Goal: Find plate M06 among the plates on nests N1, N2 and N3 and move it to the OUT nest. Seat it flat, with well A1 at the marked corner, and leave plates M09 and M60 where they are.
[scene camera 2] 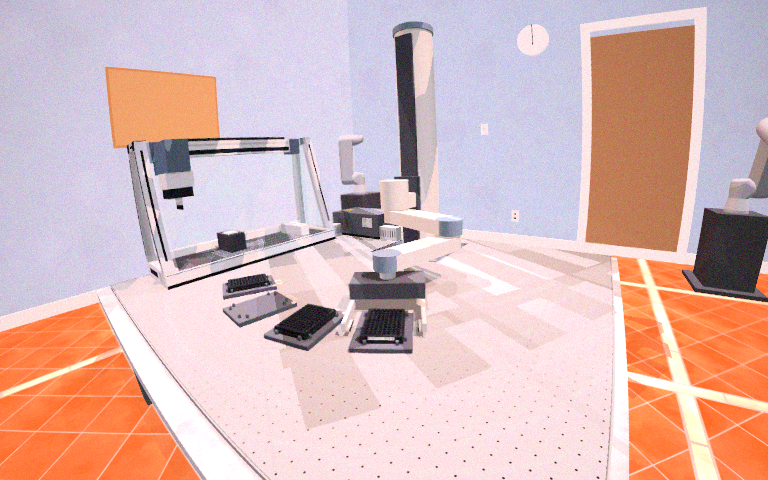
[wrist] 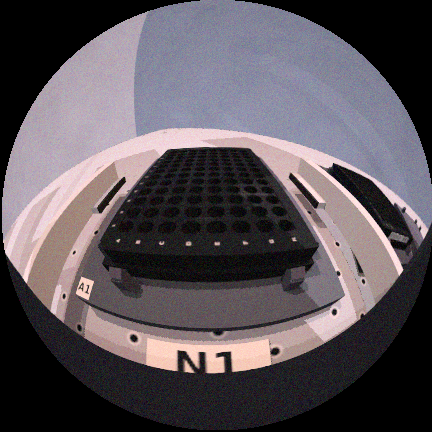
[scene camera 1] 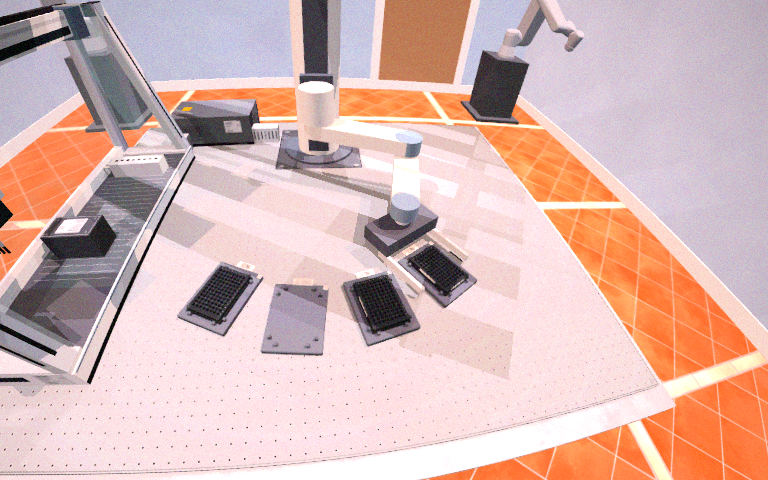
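Seen in the pictures: gripper, fingertip midpoint: (scene camera 2: 383, 328) (wrist: 205, 162) (scene camera 1: 446, 273); arm's base at its link origin: (scene camera 1: 319, 150).
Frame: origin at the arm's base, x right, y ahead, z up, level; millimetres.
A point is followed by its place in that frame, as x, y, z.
Note:
A black well plate (scene camera 1: 438, 267) {-282, 630, 38} (scene camera 2: 383, 322) {-285, 633, 39} (wrist: 210, 200) {-267, 607, 36} sits flat on nest N1 (scene camera 1: 447, 300) {-282, 718, 25} (scene camera 2: 380, 348) {-326, 698, 24} (wrist: 215, 305) {-242, 569, 25}. In the wrist view its row letters start with A at the left, on the side of the nest's A1 tag (wrist: 84, 288) {-290, 537, 25}. My gripper (scene camera 1: 441, 273) {-297, 649, 36} (scene camera 2: 383, 328) {-297, 649, 36} (wrist: 205, 162) {-297, 649, 36} is open, its fingers low along the plate's two long sides, with gaps. A second black plate (scene camera 1: 380, 300) {-127, 711, 39} (scene camera 2: 307, 320) {-140, 717, 37} (wrist: 372, 200) {-146, 687, 38} is on the neighbouring nest; a third (scene camera 1: 220, 291) {219, 663, 39} (scene camera 2: 248, 281) {211, 664, 38} is on the far-left nest. A bare nest (scene camera 1: 294, 319) {57, 734, 25} (scene camera 2: 259, 307) {39, 732, 25} lies between them. Plate numbers are unreadable.
The right finger in the wrist view stands between the N1 plate and the second plate. A framed machine (scene camera 1: 141, 226) {461, 464, 62} (scene camera 2: 226, 263) {450, 622, 44} stands at the left of the table, with a black box (scene camera 1: 79, 236) {538, 564, 130} (scene camera 2: 231, 241) {515, 558, 106} inside. A dark grey case (scene camera 1: 218, 122) {364, -35, 106} (scene camera 2: 360, 221) {357, -35, 91} stands near the arm's base.

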